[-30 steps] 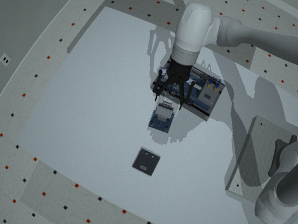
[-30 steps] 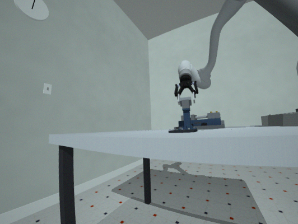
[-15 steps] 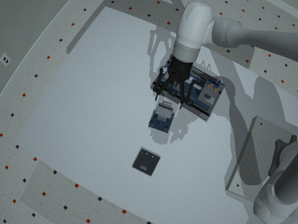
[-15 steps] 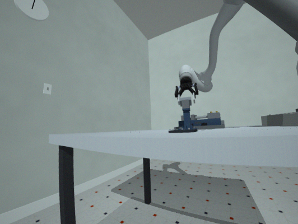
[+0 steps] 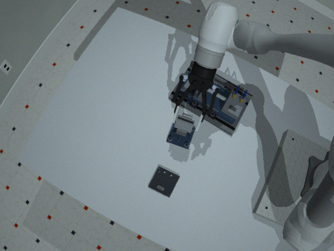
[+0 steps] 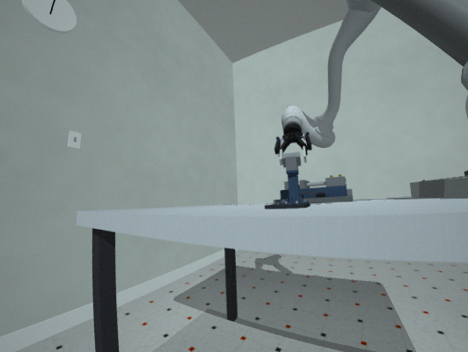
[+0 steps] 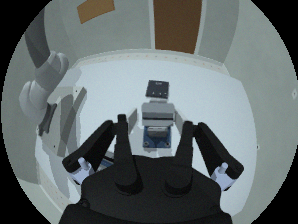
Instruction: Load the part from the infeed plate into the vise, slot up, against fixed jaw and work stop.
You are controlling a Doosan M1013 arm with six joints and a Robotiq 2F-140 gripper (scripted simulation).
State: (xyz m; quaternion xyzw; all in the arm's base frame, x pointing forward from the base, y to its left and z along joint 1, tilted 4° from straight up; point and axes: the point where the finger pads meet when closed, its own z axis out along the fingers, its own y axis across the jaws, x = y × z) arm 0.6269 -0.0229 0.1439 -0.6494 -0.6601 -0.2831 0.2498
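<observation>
Now: the part 1 cm to the left of my hand and 1 cm below it. Also, from my hand: vise: 17 cm to the right, 13 cm below, 6 cm behind; then air cylinder: 15 cm to the right, 15 cm behind, 9 cm below.
</observation>
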